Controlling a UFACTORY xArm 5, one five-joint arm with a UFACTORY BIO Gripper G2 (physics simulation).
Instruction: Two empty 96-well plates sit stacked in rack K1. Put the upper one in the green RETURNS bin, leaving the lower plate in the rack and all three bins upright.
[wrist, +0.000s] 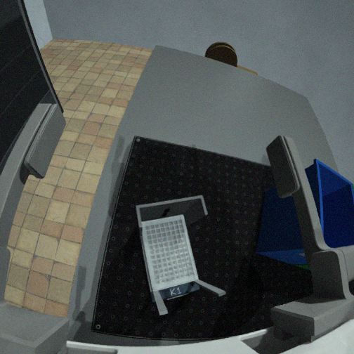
Observation:
I see my gripper (176, 123) and a clear 96-well plate (170, 262).

